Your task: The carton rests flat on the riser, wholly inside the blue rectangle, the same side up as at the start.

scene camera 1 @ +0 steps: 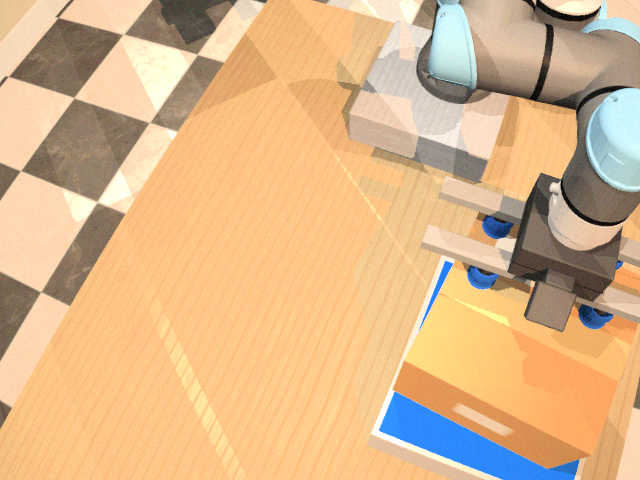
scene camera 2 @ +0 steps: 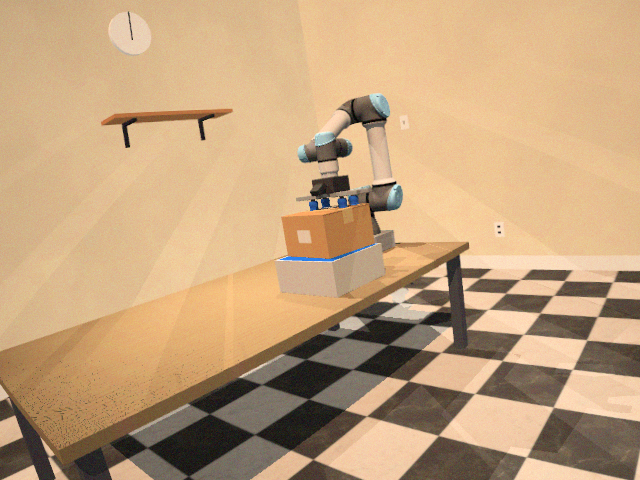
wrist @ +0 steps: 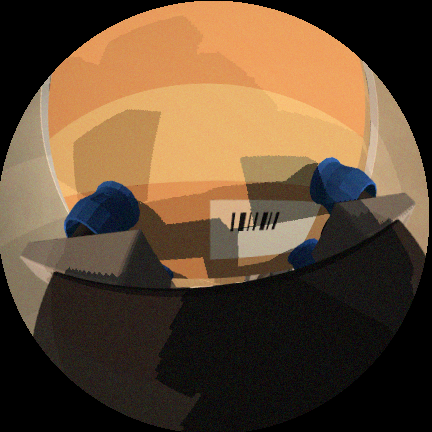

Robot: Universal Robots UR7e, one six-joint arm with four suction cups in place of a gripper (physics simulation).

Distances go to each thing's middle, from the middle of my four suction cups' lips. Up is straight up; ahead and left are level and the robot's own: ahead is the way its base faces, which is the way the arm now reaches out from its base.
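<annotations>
My suction cup is 9 cm above the carton [scene camera 1: 543, 394], and 6 cm short of it. Going by their middles, the carton is the nearest to my suction cup of the things named here. The white riser [scene camera 2: 334, 277] sits 22 cm below my suction cup and 9 cm ahead of it.
</annotations>
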